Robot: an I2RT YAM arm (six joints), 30 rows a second.
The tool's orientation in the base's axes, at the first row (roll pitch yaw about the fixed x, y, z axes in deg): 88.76 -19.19 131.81
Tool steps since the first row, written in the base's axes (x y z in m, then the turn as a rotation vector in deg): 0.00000 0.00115 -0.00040 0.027 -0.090 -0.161; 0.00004 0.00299 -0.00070 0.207 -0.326 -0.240; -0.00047 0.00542 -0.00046 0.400 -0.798 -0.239; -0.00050 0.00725 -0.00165 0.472 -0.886 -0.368; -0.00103 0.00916 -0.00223 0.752 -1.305 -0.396; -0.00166 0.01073 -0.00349 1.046 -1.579 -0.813
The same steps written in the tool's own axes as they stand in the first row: 0.00068 -0.00068 0.00075 -0.133 -0.123 -0.043; 0.00185 -0.00143 0.00199 -0.439 -0.100 -0.065; 0.00396 -0.00194 0.00322 -0.892 0.062 -0.233; 0.00488 -0.00354 0.00439 -1.042 -0.022 -0.239; 0.00636 -0.00469 0.00524 -1.522 0.117 -0.307; 0.00745 -0.00642 0.00578 -2.037 -0.146 -0.276
